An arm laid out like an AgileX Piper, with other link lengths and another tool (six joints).
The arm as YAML. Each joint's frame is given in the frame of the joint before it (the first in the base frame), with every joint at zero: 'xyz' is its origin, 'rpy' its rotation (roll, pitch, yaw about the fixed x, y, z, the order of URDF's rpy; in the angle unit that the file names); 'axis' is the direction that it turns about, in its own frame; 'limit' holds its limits. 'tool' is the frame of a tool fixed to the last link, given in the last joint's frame.
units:
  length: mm
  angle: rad
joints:
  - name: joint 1
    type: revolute
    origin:
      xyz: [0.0, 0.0, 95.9]
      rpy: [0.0, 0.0, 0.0]
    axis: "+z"
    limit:
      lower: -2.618
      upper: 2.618
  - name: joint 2
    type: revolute
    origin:
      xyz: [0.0, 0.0, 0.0]
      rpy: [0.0, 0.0, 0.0]
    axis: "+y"
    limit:
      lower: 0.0
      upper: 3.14
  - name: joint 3
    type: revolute
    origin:
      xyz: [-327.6, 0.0, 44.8]
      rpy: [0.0, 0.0, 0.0]
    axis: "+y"
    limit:
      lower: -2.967
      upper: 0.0
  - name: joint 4
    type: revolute
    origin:
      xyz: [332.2, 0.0, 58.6]
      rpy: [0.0, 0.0, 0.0]
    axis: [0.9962, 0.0, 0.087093]
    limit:
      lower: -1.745
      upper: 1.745
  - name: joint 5
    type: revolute
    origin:
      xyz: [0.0, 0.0, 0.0]
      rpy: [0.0, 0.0, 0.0]
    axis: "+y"
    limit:
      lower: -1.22
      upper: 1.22
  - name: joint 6
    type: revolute
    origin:
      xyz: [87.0, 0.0, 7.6]
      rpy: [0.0, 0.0, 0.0]
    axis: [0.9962, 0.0, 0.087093]
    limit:
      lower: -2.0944
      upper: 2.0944
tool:
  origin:
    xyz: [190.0, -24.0, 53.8]
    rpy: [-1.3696, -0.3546, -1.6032]
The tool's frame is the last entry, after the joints.
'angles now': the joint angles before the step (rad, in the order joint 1, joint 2, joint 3, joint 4, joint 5, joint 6). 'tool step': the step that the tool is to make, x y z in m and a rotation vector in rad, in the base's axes. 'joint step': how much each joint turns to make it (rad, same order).
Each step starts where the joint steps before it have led.
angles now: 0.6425 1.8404 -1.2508 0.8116 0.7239 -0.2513
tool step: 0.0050 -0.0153 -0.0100 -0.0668 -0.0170 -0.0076
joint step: 0.0001 -0.0001 0.0000 -0.1038 -0.0066 0.0687
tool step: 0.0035 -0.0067 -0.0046 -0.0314 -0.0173 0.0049
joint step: -0.0001 0.0020 0.0000 -0.0470 -0.0058 0.0179
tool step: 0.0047 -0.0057 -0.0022 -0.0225 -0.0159 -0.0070
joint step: 0.0001 0.0000 0.0000 -0.0396 -0.0110 0.0248
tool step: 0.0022 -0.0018 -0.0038 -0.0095 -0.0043 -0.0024
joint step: -0.0001 0.0063 0.0000 -0.0118 -0.0073 0.0053
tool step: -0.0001 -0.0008 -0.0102 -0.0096 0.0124 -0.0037
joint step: 0.0000 0.0179 0.0000 -0.0002 -0.0038 0.0023
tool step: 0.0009 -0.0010 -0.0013 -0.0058 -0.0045 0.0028
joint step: 0.0000 0.0018 0.0000 -0.0077 -0.0024 -0.0001
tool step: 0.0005 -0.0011 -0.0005 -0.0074 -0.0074 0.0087
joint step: 0.0001 -0.0001 0.0001 -0.0100 -0.0001 -0.0042
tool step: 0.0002 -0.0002 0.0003 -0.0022 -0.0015 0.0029
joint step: -0.0001 0.0001 -0.0017 -0.0037 0.0022 -0.0001
